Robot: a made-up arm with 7 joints.
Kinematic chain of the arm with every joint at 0, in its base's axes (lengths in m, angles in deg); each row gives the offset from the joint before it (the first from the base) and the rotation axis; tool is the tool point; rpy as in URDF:
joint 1: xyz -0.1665 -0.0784 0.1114 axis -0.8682 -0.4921 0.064
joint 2: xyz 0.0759 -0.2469 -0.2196 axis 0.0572 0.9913 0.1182
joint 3: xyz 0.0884 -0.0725 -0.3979 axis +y
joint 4: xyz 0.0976 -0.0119 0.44 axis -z
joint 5: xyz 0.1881 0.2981 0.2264 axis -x
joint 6: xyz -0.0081 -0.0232 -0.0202 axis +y
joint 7: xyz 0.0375 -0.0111 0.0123 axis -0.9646 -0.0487 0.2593
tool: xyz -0.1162 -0.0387 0.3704 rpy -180 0 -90
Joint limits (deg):
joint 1: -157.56..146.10
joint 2: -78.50..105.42
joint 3: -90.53..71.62
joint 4: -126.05..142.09
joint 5: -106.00..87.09
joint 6: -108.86..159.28
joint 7: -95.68..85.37
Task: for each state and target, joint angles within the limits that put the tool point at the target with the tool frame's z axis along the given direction. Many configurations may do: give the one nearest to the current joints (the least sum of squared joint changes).
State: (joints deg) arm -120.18 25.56 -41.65 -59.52 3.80 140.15 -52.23
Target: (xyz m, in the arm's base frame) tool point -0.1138 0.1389 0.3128 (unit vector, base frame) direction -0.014 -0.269 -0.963
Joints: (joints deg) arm -139.59 46.36 -4.98 -87.67 -12.08 153.82 -39.38
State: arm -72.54 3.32 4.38 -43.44 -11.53 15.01 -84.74
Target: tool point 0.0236 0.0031 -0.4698 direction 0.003 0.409 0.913
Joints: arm -74.27 44.19 1.67 -23.93 -5.11 -25.37 -62.42
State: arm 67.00 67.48 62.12 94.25 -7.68 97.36 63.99
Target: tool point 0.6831 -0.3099 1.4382 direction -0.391 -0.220 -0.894
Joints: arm 108.99 20.38 71.62 91.18 -46.02 74.70 50.38
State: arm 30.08 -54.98 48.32 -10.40 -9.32 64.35 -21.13
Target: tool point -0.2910 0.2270 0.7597 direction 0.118 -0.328 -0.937
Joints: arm 49.51 -74.43 23.61 -16.29 -8.03 65.17 -32.20
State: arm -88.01 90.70 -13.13 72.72 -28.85 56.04 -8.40
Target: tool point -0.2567 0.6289 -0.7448 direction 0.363 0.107 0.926
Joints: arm -95.40 50.90 16.08 59.81 -21.58 67.36 -26.99
